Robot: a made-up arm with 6 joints.
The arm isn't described. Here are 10 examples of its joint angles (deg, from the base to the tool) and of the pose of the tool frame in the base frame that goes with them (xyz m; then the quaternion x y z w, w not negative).
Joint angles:
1: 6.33 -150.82 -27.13 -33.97 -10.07 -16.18
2: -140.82 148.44 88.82 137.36 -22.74 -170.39
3: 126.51 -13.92 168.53 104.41 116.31 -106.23
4: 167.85 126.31 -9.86 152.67 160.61 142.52
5: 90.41 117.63 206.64 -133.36 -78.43 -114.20
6: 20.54 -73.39 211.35 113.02 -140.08 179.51
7: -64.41 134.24 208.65 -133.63 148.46 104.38
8: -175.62 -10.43 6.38 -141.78 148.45 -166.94
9: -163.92 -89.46 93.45 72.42 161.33 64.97
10: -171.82 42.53 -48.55 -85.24 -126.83 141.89
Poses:
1: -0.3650 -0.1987 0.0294 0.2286 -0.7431 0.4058 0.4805
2: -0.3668 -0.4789 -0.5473 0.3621 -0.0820 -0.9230 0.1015
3: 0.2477 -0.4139 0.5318 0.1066 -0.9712 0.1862 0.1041
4: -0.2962 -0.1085 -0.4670 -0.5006 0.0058 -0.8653 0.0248
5: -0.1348 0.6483 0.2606 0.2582 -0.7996 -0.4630 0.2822
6: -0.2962 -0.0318 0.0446 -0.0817 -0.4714 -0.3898 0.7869
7: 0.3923 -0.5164 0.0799 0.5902 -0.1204 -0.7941 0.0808
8: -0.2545 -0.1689 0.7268 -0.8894 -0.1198 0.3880 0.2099
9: 0.8602 0.3076 -0.0164 0.0420 -0.0549 -0.9548 0.2891
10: -0.1904 -0.0115 0.2496 0.0618 -0.4330 -0.4780 0.7617
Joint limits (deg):
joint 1: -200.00..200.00
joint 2: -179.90..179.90
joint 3: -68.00..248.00
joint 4: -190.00..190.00
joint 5: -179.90..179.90
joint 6: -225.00..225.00
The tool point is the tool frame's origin. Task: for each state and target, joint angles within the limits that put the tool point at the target. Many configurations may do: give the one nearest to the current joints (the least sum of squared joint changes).
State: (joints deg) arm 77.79 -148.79 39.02 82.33 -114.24 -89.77
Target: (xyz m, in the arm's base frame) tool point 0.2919 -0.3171 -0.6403
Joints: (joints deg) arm 120.61 -166.30 30.78 61.74 -114.24 -89.77
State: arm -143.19 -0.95 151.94 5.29 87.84 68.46
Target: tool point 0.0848 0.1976 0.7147
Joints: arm -159.69 22.57 183.70 34.70 87.84 68.46
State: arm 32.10 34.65 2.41 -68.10 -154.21 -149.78
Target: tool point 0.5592 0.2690 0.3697
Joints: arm 33.01 35.69 18.14 -65.34 -154.21 -149.78
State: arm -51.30 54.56 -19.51 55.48 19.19 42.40
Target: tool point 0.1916 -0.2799 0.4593
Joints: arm -36.50 6.39 -65.13 54.16 19.19 42.40
